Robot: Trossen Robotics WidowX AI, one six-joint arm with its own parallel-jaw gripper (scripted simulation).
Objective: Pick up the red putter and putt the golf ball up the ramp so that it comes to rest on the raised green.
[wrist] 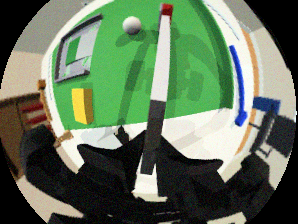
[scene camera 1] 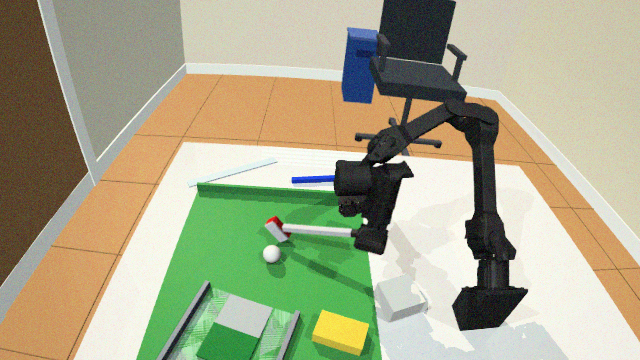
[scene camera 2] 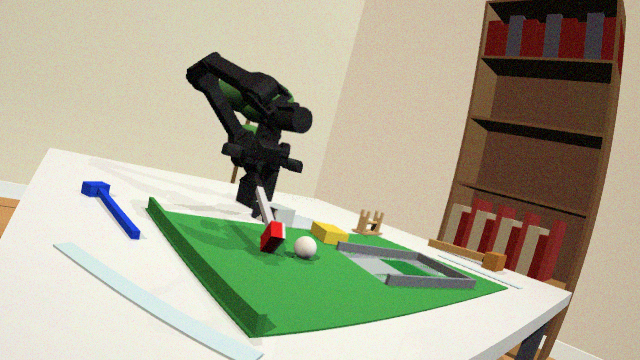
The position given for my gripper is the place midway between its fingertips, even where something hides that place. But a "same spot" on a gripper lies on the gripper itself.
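The wrist view shows my gripper. It is also visible in scene camera 1 (370, 244), and scene camera 2 shows the gripper too. On my gripper, (wrist: 190, 183) and (scene camera 2: 254, 162) are the same spot. For a green mat, (scene camera 1: 222, 241) and (scene camera 2: 328, 286) are likewise the same spot.
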